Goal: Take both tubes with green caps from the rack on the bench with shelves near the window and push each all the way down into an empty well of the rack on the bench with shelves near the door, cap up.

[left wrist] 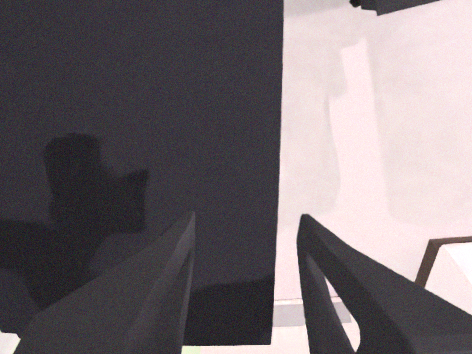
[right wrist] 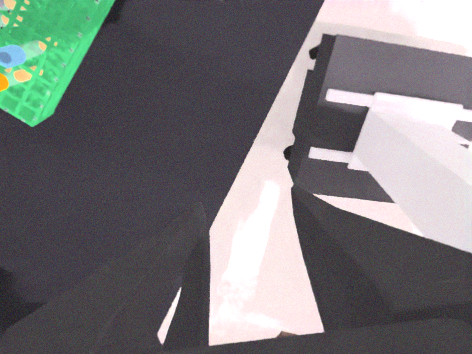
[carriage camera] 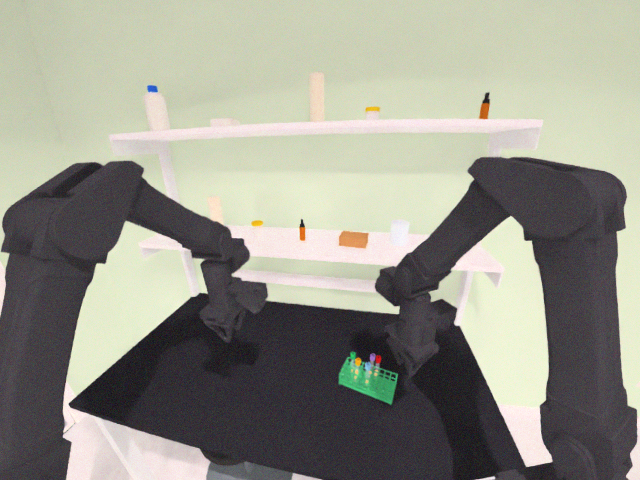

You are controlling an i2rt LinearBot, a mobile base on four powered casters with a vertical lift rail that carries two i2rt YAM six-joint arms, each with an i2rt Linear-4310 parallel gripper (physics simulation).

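Frame: origin at the left arm's base, x ahead, y left, z up, level; millimetres.
Where they show: left gripper, fingertip midpoint: (left wrist: 247, 225) (carriage camera: 232, 335); right gripper, fingertip midpoint: (right wrist: 248, 207) (carriage camera: 405, 369).
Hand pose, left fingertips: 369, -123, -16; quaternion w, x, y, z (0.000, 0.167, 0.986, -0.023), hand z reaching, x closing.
Each offset is from my left fingertips to the top centre of the thing, as dx, dy, dz. "pt": to the spot under its first point. Level surfaces: height alone.
A green tube rack {+148, -401, -351} (carriage camera: 386, 390) (right wrist: 70, 65) stands on the black bench top {dz -409} (carriage camera: 232, 403), right of centre in the carriage view and at the upper left in the right wrist view. A tube with a green cap {+191, -350, -289} (carriage camera: 353, 355) stands upright at the rack's left end; a second green cap does not show. My right gripper (carriage camera: 411, 373) (right wrist: 248, 207) is open and empty, above the bench just right of the rack in the carriage view. My left gripper (carriage camera: 227, 338) (left wrist: 247, 225) is open and empty above the bench's left part, well away from the rack.
Orange {pt +156, -358, -291} (carriage camera: 357, 361), light blue {+139, -394, -289} (carriage camera: 367, 366), purple {+177, -418, -289} (carriage camera: 372, 357) and red {pt +158, -436, -292} (carriage camera: 378, 359) caps show in the rack. Behind the bench are a lower shelf {dz +48} (carriage camera: 320, 253) with a brown box {pt +412, -380, +82} (carriage camera: 353, 239) and bottles, and an upper shelf (carriage camera: 289, 128). A stool {+250, +158, -738} (carriage camera: 248, 470) shows at the front edge.
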